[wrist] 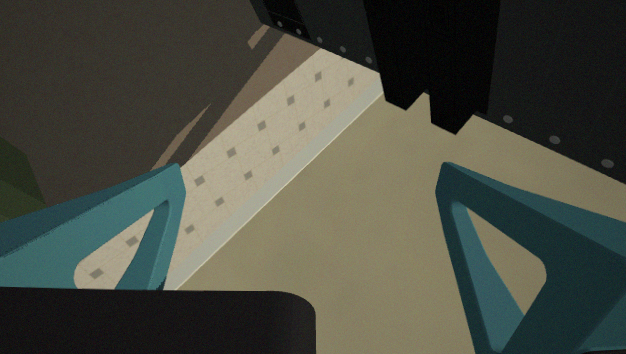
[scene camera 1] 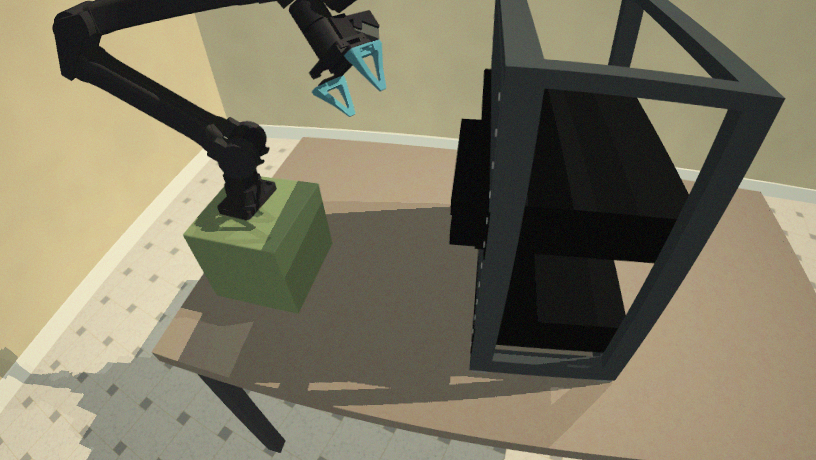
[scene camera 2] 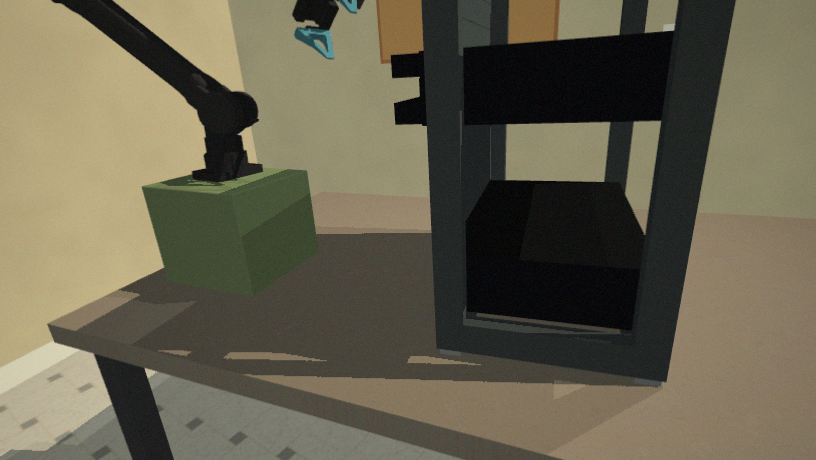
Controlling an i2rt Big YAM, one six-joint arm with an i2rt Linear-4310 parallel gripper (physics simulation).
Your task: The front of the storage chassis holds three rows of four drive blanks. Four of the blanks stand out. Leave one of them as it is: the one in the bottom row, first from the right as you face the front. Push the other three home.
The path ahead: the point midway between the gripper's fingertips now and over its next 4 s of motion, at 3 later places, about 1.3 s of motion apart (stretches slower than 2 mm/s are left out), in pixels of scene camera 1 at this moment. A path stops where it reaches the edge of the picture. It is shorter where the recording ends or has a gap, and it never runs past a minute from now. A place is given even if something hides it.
My gripper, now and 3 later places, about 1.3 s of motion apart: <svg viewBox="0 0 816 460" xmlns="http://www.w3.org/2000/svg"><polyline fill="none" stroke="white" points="367,103 366,83 369,67 365,51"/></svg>
